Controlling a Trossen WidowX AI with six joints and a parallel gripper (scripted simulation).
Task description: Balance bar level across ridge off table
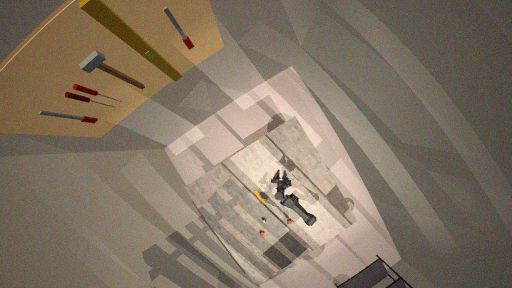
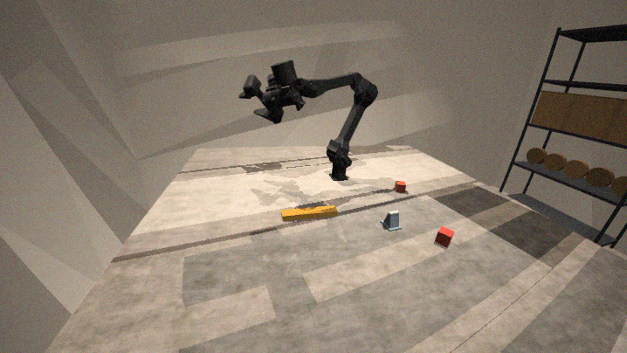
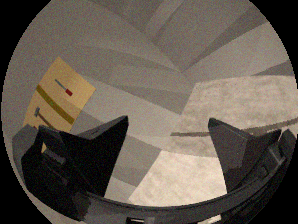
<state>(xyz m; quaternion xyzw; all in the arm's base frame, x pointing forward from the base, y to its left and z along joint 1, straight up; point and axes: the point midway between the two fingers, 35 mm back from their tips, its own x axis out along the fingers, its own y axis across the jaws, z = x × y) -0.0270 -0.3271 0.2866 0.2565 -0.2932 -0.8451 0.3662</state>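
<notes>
Now: the yellow bar 31 cm ahead of my gripper tip, 18 cm to the left of it and 27 cm below it.
</notes>
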